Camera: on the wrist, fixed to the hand. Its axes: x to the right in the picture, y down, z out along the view.
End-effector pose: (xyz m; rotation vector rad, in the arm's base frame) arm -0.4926 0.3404 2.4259 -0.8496 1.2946 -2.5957
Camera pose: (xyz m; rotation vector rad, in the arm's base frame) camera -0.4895 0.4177 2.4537 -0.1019 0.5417 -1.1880
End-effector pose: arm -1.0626 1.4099 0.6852 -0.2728 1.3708 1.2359
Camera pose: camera -1.0265 1.3428 0.6543 1.6852 1.3221 1.8251
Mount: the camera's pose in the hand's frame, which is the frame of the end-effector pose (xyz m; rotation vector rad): -0.0171 -0.0702 -0.0392 0.5470 -0.4781 1.5898
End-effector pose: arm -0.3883 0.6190 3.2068 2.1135 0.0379 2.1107
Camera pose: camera -0.4211 0.6897 3.1808 -1.4504 0.7647 -0.8199
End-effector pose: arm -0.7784 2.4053 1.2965 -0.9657 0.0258 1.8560
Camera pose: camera -0.6971 2.4109 1.3074 -0.0947 -1.0681 -2.7044
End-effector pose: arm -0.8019 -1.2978 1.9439 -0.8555 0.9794 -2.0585
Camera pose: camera -0.8444 -1.2362 1.9780 -0.0648 0.4279 -0.5914
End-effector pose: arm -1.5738 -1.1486 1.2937 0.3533 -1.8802 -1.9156
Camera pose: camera -1.5493 -1.1760 1.2202 -1.1993 -1.8199 -0.3890
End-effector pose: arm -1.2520 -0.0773 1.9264 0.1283 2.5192 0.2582
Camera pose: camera -1.2629 -0.1545 1.9524 2.0708 1.4141 0.0865
